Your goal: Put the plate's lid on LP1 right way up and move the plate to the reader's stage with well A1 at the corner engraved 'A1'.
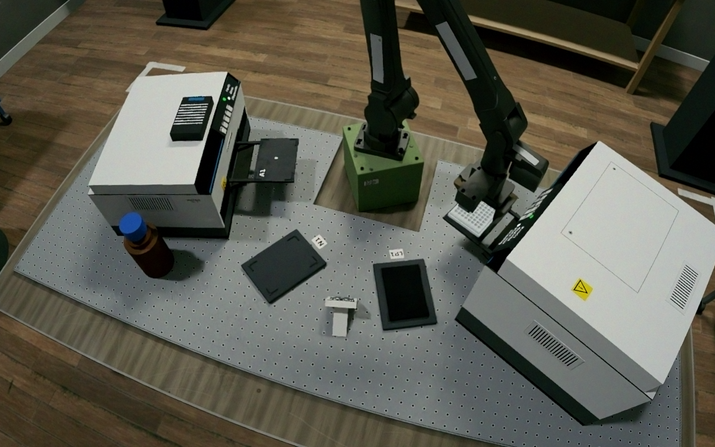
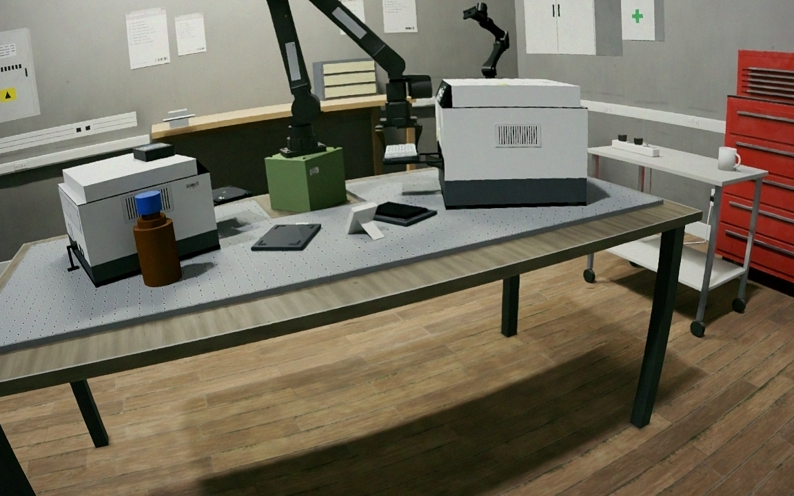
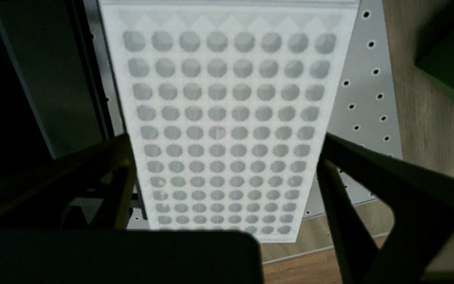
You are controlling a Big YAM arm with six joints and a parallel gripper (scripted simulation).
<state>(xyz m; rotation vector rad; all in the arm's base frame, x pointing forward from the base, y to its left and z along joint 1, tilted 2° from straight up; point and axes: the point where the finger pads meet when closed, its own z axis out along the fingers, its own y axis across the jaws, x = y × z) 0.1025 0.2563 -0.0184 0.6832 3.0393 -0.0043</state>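
Now: the well plate right at my hand. The rest, counted from my hand: LP1 pad: 20 cm ahead, 12 cm below, 11 cm to the right; dark lid: 20 cm ahead, 11 cm to the right, 11 cm below; N1 nest: 40 cm to the right, 21 cm ahead, 12 cm below.
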